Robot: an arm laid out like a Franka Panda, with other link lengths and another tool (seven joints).
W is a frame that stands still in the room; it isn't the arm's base.
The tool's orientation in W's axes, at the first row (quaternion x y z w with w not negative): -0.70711 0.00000 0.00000 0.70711
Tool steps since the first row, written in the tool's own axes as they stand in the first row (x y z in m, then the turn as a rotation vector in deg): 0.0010 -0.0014 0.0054 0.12 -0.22 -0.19; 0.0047 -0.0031 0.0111 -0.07 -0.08 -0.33; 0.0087 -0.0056 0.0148 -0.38 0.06 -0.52; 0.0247 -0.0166 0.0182 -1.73 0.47 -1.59; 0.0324 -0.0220 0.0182 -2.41 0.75 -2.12; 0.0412 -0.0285 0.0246 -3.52 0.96 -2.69; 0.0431 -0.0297 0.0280 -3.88 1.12 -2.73; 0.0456 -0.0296 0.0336 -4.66 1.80 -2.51; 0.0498 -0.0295 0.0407 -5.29 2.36 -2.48
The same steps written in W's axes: 0.0010 0.0054 0.0014 0.12 -0.19 0.22; 0.0047 0.0111 0.0031 -0.07 -0.33 0.08; 0.0087 0.0148 0.0056 -0.38 -0.52 -0.06; 0.0247 0.0182 0.0166 -1.73 -1.59 -0.47; 0.0324 0.0182 0.0220 -2.41 -2.12 -0.75; 0.0412 0.0246 0.0285 -3.52 -2.69 -0.96; 0.0431 0.0280 0.0297 -3.88 -2.73 -1.12; 0.0456 0.0336 0.0296 -4.66 -2.51 -1.80; 0.0498 0.0407 0.0295 -5.29 -2.48 -2.36
